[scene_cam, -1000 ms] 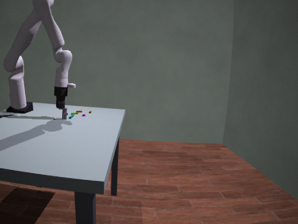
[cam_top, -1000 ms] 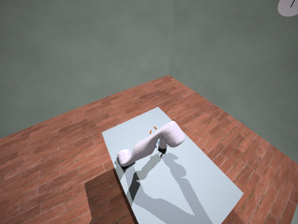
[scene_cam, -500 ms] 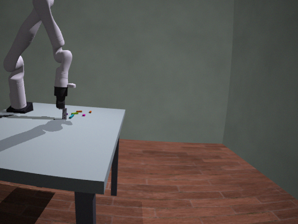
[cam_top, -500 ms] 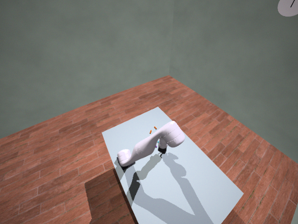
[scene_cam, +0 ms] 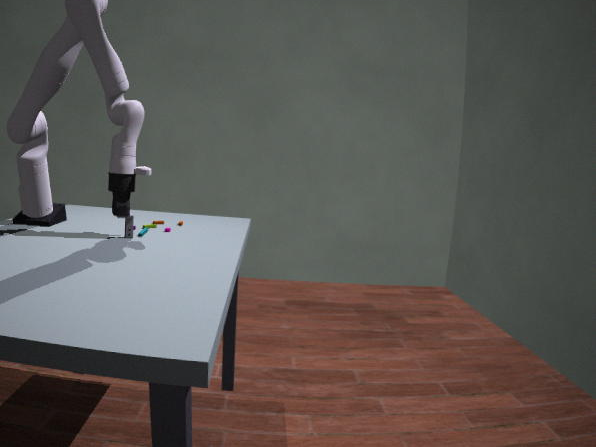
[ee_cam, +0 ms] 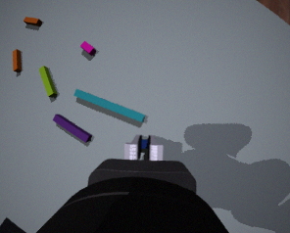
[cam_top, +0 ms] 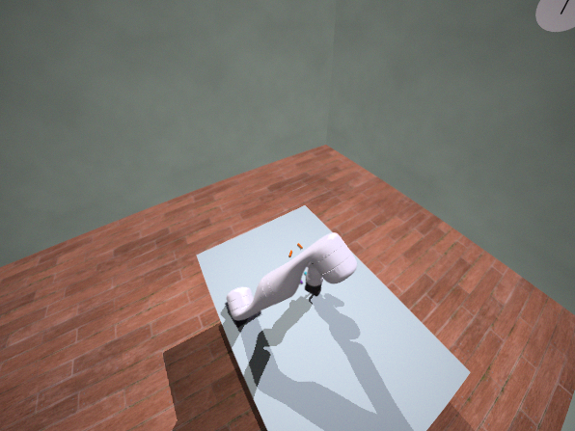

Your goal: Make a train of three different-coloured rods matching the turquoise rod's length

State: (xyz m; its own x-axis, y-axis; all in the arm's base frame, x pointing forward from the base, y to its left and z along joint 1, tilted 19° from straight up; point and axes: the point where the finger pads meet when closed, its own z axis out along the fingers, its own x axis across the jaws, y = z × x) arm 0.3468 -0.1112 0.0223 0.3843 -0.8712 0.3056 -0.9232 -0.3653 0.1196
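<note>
Right now my hand is 1 cm above the blue rod. From my hand the other things lie so: turquoise rod (7 cm to the left, 3 cm ahead, 1 cm below); then magenta rod (13 cm to the left, 9 cm ahead, 1 cm below); then purple rod (10 cm to the left, 2 cm behind, 1 cm below).
</note>
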